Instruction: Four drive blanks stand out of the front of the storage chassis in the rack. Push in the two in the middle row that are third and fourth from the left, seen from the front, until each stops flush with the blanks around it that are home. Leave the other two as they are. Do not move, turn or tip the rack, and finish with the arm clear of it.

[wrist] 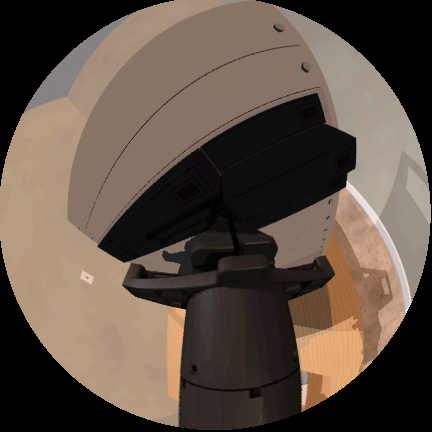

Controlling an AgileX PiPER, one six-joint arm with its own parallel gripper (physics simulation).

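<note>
The black drive blanks show in the wrist view on the front of the pale storage chassis [165, 95]. On the right a black blank [285, 175] stands out well past the black blank [260, 127] above it. A further black blank [150, 220] lies to the lower left, across a step. Which row and column each is in, I cannot tell surely from this tilted view. My gripper [226, 213] is shut, its fingers together with a thin dark line between them. Its tips are at the step beside the protruding blank; whether they touch it is hidden in the dark.
Two round screws, an upper one [279, 27] and a lower one [306, 67], sit on the chassis's pale face. A wooden surface [345, 280] shows below right, beside the gripper body. A beige wall [40, 200] with a small pale plate [87, 277] is at the left.
</note>
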